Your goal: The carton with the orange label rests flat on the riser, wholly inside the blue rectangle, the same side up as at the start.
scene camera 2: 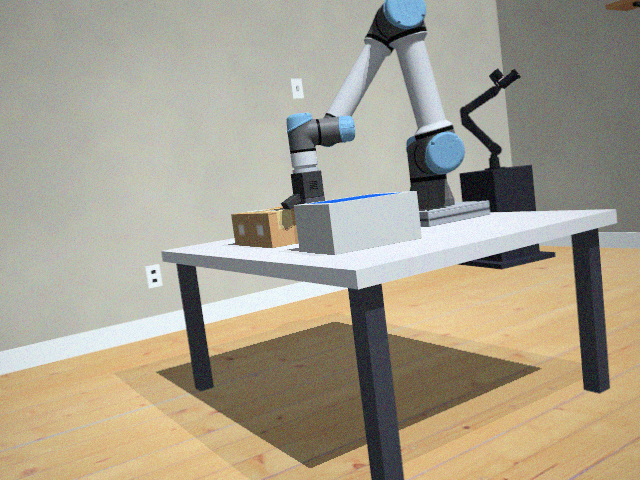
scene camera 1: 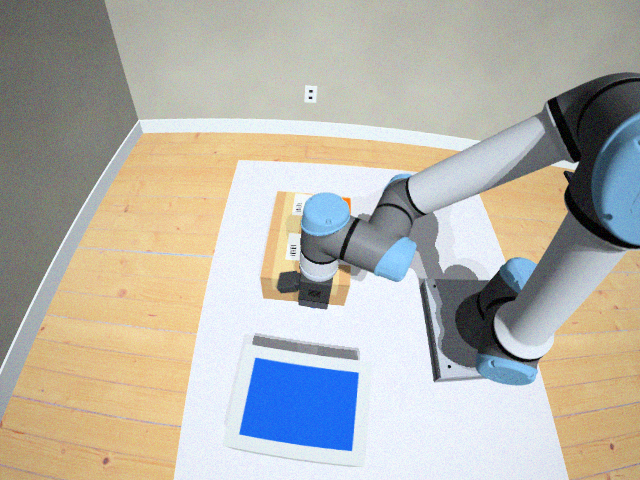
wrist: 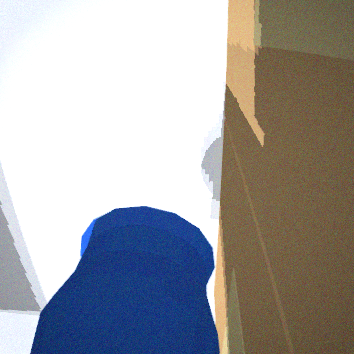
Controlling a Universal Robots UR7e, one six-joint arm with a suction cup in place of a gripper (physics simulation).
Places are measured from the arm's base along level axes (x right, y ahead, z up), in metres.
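Pixels of known places: hand at its tool point: (wrist: 145, 262); arm's base at its link origin: (scene camera 2: 431, 206) (scene camera 1: 481, 323).
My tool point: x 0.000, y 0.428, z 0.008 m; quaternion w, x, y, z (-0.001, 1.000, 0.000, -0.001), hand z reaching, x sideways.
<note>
For each thing: its top centre in the pictures, then the offset to it from my tool point. Level surfaces: height alone.
- brown carton at its top centre: (scene camera 1: 285, 253) (scene camera 2: 273, 211) dx +0.088, dy +0.082, dz +0.048 m
- white table at its surface level: dz -0.055 m
- white riser at its top centre: (scene camera 1: 301, 403) (scene camera 2: 353, 198) dx -0.253, dy -0.008, dz +0.067 m
- blue rectangle at its top centre: (scene camera 1: 301, 403) (scene camera 2: 353, 198) dx -0.253, dy -0.008, dz +0.067 m
The brown carton (scene camera 1: 280, 238) (scene camera 2: 261, 229) (wrist: 298, 193) lies flat on the white table (scene camera 1: 413, 429) (scene camera 2: 413, 257). A corner of its orange label (scene camera 1: 348, 204) shows behind the wrist. The white riser (scene camera 1: 241, 381) (scene camera 2: 361, 224) (wrist: 14, 274) with the blue rectangle (scene camera 1: 299, 405) (scene camera 2: 356, 197) stands nearer the front and bears nothing. My suction cup (wrist: 147, 218) (scene camera 1: 313, 302) is low at the carton's near edge. In the wrist view it shows against the bare table just beside the carton's edge, not over its top. In scene camera 2 the riser hides the cup.
The arm's base plate (scene camera 1: 437, 333) is bolted at the table's right side. A black camera stand (scene camera 2: 494, 186) stands behind the table. The forearm reaches over the table's right half towards the carton.
</note>
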